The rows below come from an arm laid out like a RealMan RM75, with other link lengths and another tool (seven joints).
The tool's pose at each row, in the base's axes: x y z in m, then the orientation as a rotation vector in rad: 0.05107 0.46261 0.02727 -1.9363 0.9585 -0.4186; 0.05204 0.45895 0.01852 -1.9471 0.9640 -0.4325; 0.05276 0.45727 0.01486 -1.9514 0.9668 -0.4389; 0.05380 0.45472 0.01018 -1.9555 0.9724 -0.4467; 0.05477 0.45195 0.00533 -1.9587 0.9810 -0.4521; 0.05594 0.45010 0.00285 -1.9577 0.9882 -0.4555; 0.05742 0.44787 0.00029 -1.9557 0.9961 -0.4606
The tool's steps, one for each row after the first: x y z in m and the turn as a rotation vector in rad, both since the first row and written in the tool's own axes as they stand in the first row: 0.00417 0.00798 0.00313 -0.0085 0.0134 -0.0067; 0.00622 0.01122 0.00455 -0.0119 0.0196 -0.0094; 0.00924 0.01543 0.00620 -0.0160 0.0281 -0.0109; 0.01239 0.01987 0.00777 -0.0209 0.0363 -0.0094; 0.01476 0.02196 0.00874 -0.0222 0.0420 -0.0061; 0.01763 0.02408 0.00973 -0.0225 0.0491 -0.0027
